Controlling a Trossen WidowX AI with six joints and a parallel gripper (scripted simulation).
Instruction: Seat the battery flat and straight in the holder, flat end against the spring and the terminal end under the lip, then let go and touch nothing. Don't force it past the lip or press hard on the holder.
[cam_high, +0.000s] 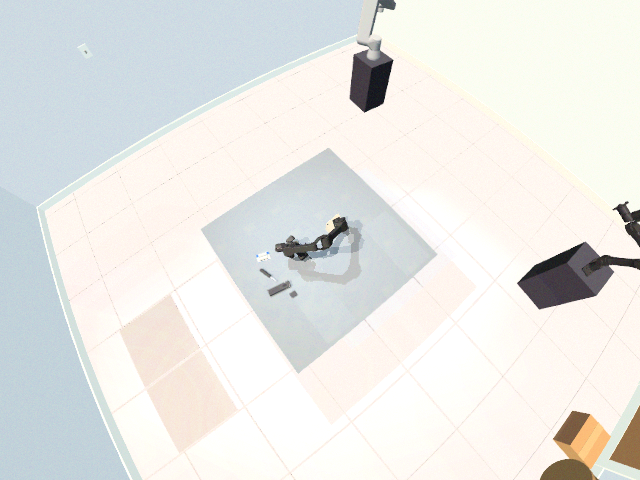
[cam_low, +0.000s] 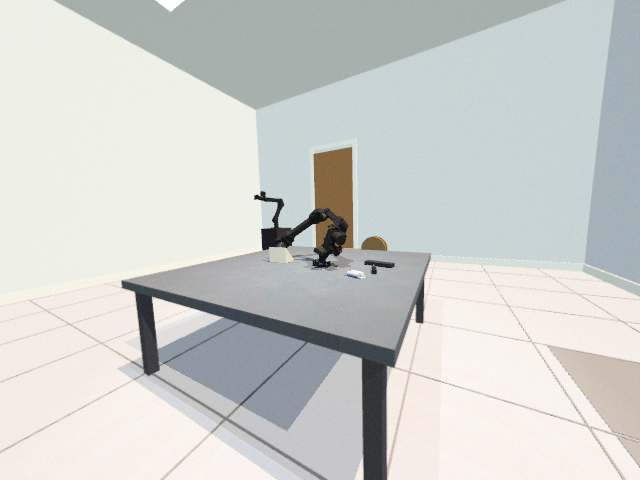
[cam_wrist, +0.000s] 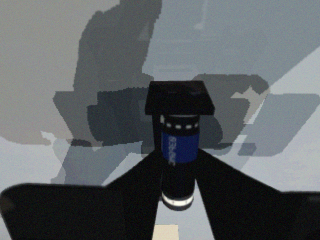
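Now: gripper tip 1 cm below the battery. The rest, counted from my gripper tip: small dark block (24 cm to the left, 22 cm ahead, 2 cm below); then thin dark tool (29 cm ahead, 4 cm to the left, 1 cm below); then long dark bar (28 cm ahead, 16 cm to the left, 1 cm below).
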